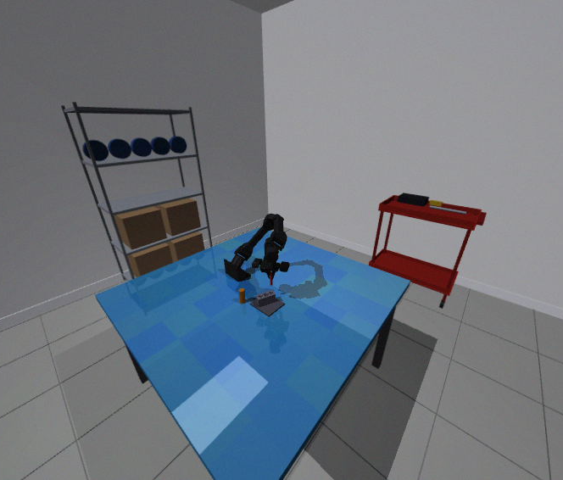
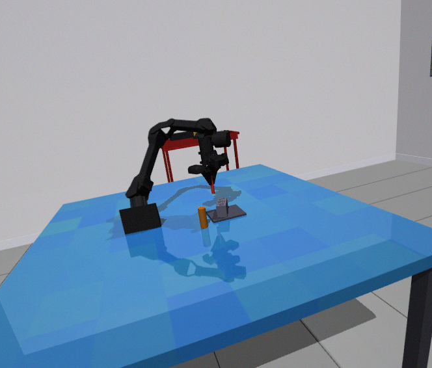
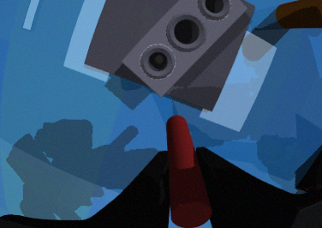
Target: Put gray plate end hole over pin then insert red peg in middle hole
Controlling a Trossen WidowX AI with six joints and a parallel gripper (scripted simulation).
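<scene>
The gray plate is 7 cm below my gripper tip, 6 cm to the right of it and 2 cm ahead of it. Round my gripper tip: orange cylinder 13 cm to the right, 9 cm behind, 8 cm below; dark base 11 cm below, 5 cm to the right, 3 cm ahead; red peg right at my gripper tip.
</scene>
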